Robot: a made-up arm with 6 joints.
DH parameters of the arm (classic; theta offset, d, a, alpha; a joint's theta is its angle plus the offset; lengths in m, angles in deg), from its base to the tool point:
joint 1: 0 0.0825 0 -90
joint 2: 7.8 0 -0.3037 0
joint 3: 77.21 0 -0.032 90
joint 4: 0 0.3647 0 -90
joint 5: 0 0 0 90
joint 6: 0 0.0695 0 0
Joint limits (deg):
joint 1: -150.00..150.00
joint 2: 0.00..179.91
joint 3: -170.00..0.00
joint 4: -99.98..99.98
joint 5: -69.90..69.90
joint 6: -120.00..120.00
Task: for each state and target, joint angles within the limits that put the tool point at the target. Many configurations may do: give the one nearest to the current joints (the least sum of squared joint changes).
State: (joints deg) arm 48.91 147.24 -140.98 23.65 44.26 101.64
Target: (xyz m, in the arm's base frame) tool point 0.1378 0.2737 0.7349
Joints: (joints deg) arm 59.50 105.51 -165.35 26.13 41.24 101.64
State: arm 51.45 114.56 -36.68 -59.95 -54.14 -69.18
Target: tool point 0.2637 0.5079 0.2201
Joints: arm 58.30 116.52 -87.05 -54.36 -48.82 -69.18
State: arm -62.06 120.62 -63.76 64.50 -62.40 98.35
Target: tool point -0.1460 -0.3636 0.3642
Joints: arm -103.02 81.26 -64.74 67.60 -69.90 98.35
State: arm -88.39 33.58 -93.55 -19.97 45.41 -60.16
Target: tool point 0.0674 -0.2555 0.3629
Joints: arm -72.15 53.60 -53.29 -15.35 50.42 -60.16
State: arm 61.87 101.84 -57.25 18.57 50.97 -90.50
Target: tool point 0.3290 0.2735 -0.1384
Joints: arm 37.99 140.33 -70.95 16.63 41.02 -90.50
